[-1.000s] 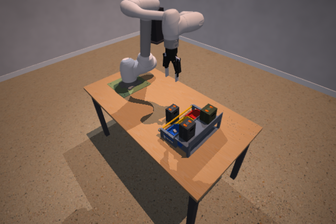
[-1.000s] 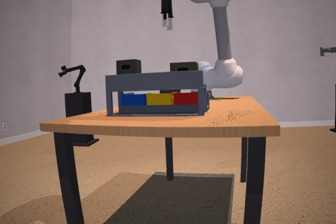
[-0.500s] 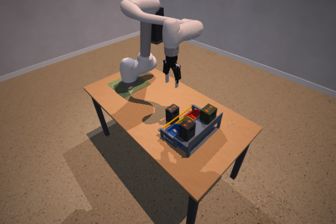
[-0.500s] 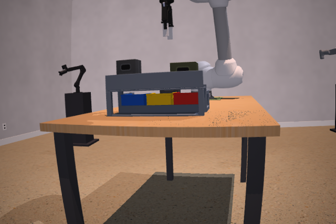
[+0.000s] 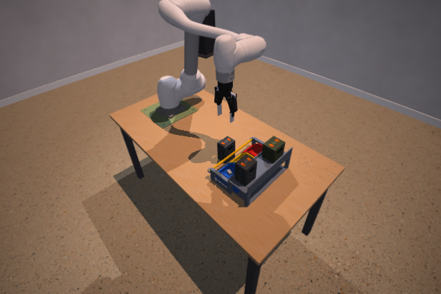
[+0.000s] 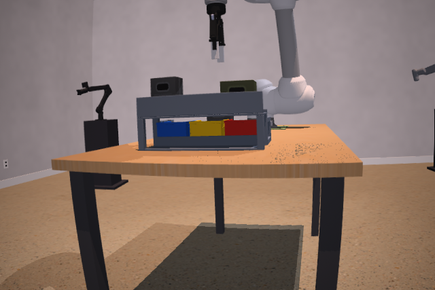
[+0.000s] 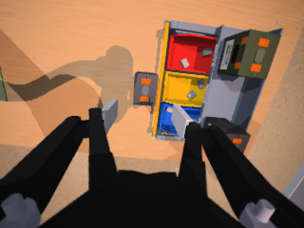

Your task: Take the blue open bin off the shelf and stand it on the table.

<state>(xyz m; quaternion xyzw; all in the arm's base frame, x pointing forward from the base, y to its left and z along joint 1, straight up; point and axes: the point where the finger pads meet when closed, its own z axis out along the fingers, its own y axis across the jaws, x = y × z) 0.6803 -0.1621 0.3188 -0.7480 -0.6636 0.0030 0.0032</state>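
My hand is 260 mm above the dark box. The rest, counted from my hand: thin yellow rod: 270 mm below, 50 mm ahead; yellow bin: 290 mm below, 150 mm ahead, 10 mm to the right; olive box: 260 mm ahead, 180 mm below, 90 mm to the left.
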